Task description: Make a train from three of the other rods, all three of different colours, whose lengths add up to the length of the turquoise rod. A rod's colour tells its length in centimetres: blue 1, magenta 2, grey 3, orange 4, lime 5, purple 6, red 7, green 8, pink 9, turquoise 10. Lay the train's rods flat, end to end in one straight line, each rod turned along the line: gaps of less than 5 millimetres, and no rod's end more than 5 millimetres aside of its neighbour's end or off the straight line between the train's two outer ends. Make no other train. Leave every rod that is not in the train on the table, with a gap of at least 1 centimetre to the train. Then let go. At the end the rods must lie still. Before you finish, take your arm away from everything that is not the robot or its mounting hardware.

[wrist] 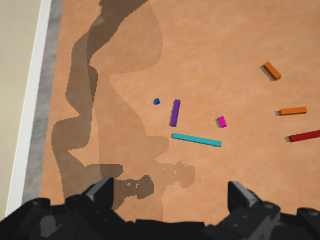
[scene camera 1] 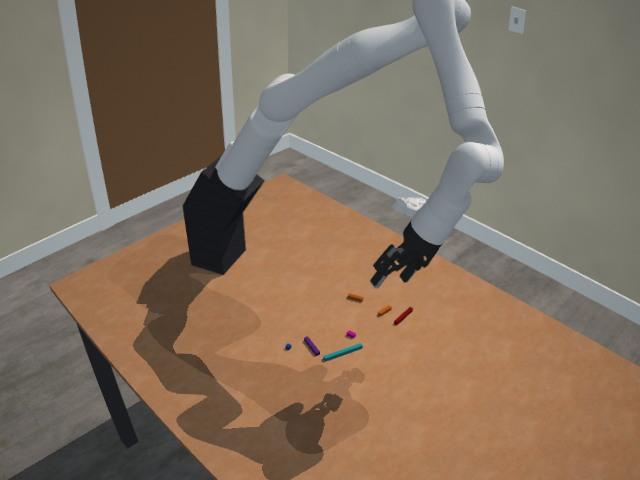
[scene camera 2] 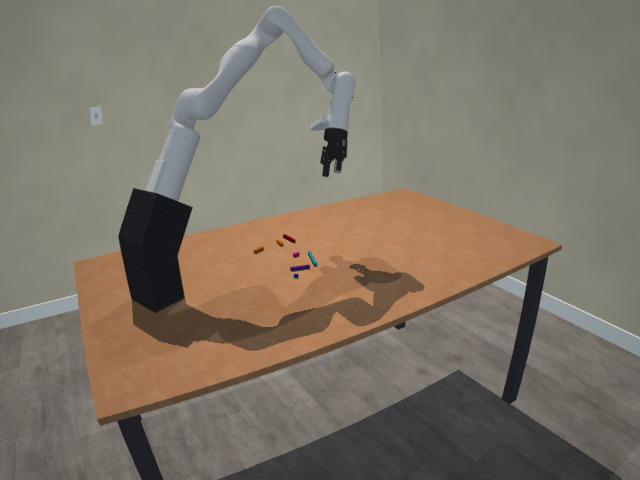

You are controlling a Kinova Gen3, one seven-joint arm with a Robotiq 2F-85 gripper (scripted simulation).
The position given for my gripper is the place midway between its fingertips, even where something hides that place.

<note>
In view: my gripper (scene camera 1: 388,282).
My gripper shows as well in the wrist view (wrist: 169,191) and in scene camera 2 (scene camera 2: 331,174).
</note>
